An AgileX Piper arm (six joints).
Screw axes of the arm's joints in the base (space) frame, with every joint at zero. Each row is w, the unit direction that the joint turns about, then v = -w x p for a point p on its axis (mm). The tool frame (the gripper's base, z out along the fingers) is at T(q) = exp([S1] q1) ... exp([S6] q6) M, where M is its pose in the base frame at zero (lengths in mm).
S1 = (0, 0, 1, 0.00, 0.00, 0.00)
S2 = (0, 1, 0, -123.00, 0.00, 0.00)
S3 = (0, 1, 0, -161.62, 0.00, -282.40)
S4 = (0.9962, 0, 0.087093, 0.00, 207.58, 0.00)
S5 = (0, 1, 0, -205.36, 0.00, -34.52)
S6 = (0.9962, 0, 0.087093, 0.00, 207.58, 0.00)
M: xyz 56.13 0.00 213.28 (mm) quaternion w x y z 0.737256 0 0.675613 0
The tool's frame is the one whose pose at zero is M.
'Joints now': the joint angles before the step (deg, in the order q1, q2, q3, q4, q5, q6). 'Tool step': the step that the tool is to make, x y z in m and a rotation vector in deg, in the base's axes. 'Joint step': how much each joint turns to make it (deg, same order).
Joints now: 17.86, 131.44, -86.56, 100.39, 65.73, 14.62
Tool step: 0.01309, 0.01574, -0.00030, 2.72, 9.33, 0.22
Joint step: 1.27, 3.74, -6.90, -0.09, 0.58, 12.51
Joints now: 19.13, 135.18, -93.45, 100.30, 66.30, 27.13
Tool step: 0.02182, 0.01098, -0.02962, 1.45, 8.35, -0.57
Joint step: 0.36, 8.26, -9.28, 0.12, 0.15, 9.38
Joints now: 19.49, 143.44, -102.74, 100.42, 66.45, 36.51
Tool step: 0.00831, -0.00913, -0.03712, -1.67, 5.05, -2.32
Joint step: -1.20, 4.75, -1.39, -0.07, -1.20, 1.94
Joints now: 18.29, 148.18, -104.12, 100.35, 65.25, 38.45
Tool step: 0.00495, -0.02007, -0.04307, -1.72, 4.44, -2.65
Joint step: -2.30, 4.83, 0.00, 0.06, -0.46, -0.18
